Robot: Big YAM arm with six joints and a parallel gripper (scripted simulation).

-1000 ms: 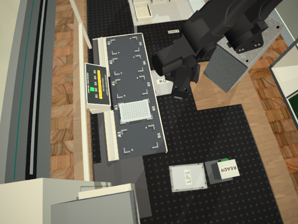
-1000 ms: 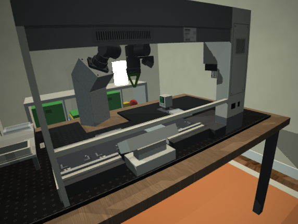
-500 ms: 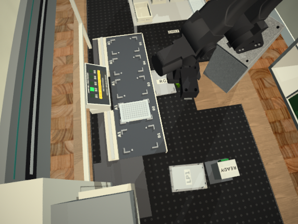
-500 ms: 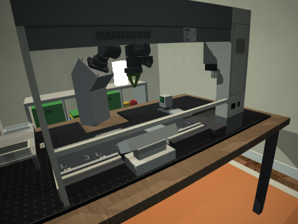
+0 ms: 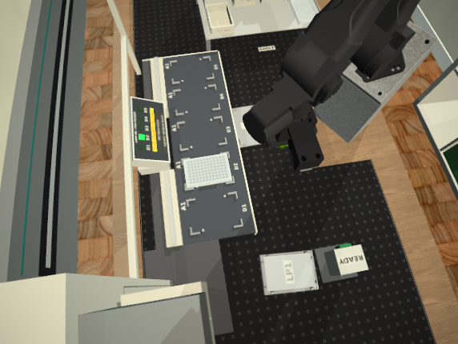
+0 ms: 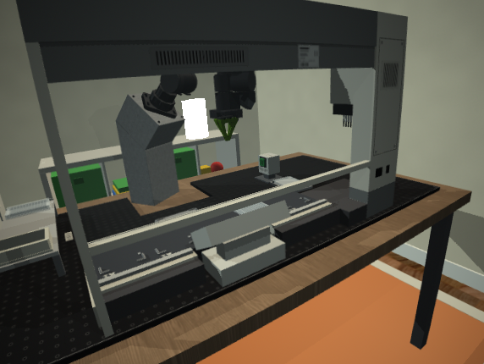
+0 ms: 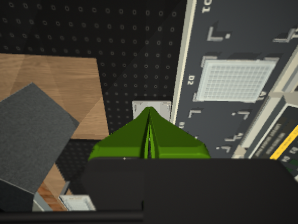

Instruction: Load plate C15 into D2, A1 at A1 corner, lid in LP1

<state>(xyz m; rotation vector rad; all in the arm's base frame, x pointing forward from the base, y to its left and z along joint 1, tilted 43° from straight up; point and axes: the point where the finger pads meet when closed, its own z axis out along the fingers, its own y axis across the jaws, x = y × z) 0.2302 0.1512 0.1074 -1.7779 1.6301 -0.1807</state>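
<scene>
My hand is 20 cm to the right of the green-lit key, 18 cm past it and 15 cm above it. From my hand the other things lie so: sample plate: 18 cm below, 17 cm ahead; then clear plate lid: 26 cm to the left, 22 cm below, 5 cm behind; then regrip nest RG: 23 cm below, 19 cm to the right, 5 cm ahead.
</scene>
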